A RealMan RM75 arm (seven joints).
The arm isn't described. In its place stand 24 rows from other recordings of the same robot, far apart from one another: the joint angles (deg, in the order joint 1, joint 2, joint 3, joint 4, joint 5, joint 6, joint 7), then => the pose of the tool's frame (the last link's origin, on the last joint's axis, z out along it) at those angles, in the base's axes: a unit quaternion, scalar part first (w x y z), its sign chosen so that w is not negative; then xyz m.
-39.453 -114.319 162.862 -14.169 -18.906 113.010 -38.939 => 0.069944, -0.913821, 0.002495, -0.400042, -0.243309, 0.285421, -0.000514
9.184 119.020 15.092 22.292 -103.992 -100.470 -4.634 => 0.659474, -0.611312, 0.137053, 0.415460, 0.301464, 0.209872, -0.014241
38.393 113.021 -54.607 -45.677 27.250 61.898 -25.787 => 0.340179, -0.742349, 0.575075, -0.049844, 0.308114, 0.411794, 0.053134
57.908 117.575 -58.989 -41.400 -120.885 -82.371 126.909 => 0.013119, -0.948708, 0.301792, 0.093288, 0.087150, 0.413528, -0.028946
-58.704 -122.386 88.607 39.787 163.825 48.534 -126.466 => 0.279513, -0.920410, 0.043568, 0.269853, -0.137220, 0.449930, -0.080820
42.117 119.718 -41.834 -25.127 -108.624 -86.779 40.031 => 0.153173, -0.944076, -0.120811, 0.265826, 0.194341, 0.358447, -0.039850
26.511 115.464 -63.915 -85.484 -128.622 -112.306 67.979 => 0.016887, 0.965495, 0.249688, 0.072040, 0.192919, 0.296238, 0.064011
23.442 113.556 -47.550 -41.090 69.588 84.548 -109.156 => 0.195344, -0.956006, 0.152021, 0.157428, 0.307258, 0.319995, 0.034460
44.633 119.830 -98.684 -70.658 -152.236 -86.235 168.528 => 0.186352, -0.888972, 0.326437, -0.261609, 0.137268, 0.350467, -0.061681
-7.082 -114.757 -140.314 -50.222 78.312 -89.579 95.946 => 0.360901, -0.797029, -0.264187, -0.405833, -0.324990, 0.266112, 0.130758
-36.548 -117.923 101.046 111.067 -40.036 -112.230 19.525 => 0.078399, -0.960182, -0.120909, 0.239345, -0.068392, 0.252368, -0.002938
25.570 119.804 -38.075 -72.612 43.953 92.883 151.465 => 0.125355, -0.632262, -0.736395, -0.205557, 0.277739, 0.331130, 0.091654
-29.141 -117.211 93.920 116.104 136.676 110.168 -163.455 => 0.109914, -0.957915, -0.206705, 0.166104, -0.082681, 0.252738, 0.021651
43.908 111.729 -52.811 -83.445 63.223 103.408 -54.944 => 0.121618, -0.982075, 0.106206, 0.097256, 0.081961, 0.369857, 0.116977
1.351 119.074 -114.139 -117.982 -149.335 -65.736 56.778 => 0.170569, -0.760754, -0.598907, -0.182945, 0.107417, 0.240489, -0.028286
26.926 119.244 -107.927 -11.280 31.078 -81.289 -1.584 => 0.686174, -0.628349, 0.068374, 0.360094, 0.284514, 0.345837, 0.032739
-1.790 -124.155 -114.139 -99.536 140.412 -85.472 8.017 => 0.289174, -0.681628, -0.670483, -0.047056, -0.271191, 0.261954, 0.067112
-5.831 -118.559 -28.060 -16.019 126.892 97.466 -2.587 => 0.599547, -0.677034, -0.128505, -0.407007, -0.315795, 0.197456, -0.016064
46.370 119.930 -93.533 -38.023 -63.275 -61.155 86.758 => 0.041185, -0.930823, 0.149783, 0.330814, 0.068904, 0.375873, -0.088671
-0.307 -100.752 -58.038 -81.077 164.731 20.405 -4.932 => 0.488613, -0.823182, -0.144922, -0.250250, -0.223137, 0.303698, 0.021567
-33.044 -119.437 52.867 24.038 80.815 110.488 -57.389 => 0.044237, -0.853823, -0.008783, -0.518606, -0.183572, 0.295843, -0.000579
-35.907 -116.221 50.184 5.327 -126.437 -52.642 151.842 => 0.506314, -0.799457, -0.231923, -0.225226, -0.315593, 0.391679, -0.009356
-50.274 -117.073 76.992 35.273 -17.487 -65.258 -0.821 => 0.311911, -0.717189, -0.585032, 0.214685, -0.257215, 0.406055, -0.032443
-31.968 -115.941 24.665 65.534 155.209 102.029 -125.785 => 0.193173, -0.816499, -0.543995, 0.009102, -0.316278, 0.315188, 0.113442
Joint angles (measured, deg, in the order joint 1, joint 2, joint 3, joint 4, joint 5, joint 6, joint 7), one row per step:
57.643, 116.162, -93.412, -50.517, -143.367, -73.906, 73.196
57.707, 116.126, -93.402, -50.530, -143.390, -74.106, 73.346
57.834, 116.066, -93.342, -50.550, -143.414, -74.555, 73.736
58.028, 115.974, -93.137, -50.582, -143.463, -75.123, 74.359
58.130, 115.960, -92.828, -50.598, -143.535, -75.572, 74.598
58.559, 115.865, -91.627, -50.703, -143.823, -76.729, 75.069
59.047, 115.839, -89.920, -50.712, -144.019, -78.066, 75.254
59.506, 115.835, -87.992, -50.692, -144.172, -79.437, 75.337
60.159, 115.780, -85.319, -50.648, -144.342, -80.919, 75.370
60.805, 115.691, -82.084, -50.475, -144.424, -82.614, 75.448
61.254, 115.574, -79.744, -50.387, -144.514, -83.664, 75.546
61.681, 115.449, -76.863, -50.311, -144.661, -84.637, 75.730
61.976, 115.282, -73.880, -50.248, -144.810, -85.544, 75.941
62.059, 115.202, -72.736, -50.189, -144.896, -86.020, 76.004
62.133, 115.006, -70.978, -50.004, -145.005, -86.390, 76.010
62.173, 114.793, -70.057, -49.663, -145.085, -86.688, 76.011
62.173, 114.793, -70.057, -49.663, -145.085, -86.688, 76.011
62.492, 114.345, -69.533, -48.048, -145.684, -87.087, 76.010
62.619, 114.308, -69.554, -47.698, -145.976, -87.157, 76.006
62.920, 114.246, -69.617, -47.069, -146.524, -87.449, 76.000
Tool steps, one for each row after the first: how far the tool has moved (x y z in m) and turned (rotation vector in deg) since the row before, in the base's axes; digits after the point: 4 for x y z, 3 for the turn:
-0.0001, -0.0001, 0.0004, -0.018, -0.091, -0.154
-0.0003, -0.0003, 0.0007, -0.023, -0.134, -0.442
-0.0006, 0.0000, 0.0013, 0.122, -0.068, -0.678
-0.0003, -0.0001, 0.0009, -0.001, 0.004, -0.438
-0.0023, 0.0011, 0.0036, 0.208, 0.200, -0.929
-0.0029, 0.0010, 0.0039, 0.043, 0.542, -1.060
-0.0028, 0.0009, 0.0040, -0.003, 0.737, -1.149
-0.0043, 0.0021, 0.0057, 0.231, 1.240, -1.299
-0.0038, 0.0021, 0.0066, 0.236, 1.667, -1.805
-0.0027, 0.0020, 0.0052, 0.348, 1.279, -1.214
-0.0028, 0.0027, 0.0062, 0.673, 1.730, -1.473
-0.0018, 0.0027, 0.0067, 0.782, 1.856, -1.611
-0.0001, 0.0007, 0.0026, 0.183, 0.633, -0.709
0.0005, 0.0019, 0.0044, 0.554, 1.056, -0.983
0.0015, 0.0009, 0.0026, 0.183, 0.407, -0.758
0.0000, 0.0000, 0.0000, 0.000, 0.000, 0.000
0.0060, 0.0006, 0.0018, -0.337, -0.771, -1.417
0.0011, 0.0000, -0.0001, -0.126, -0.397, -0.177
0.0017, -0.0003, -0.0002, -0.377, -0.801, -0.304

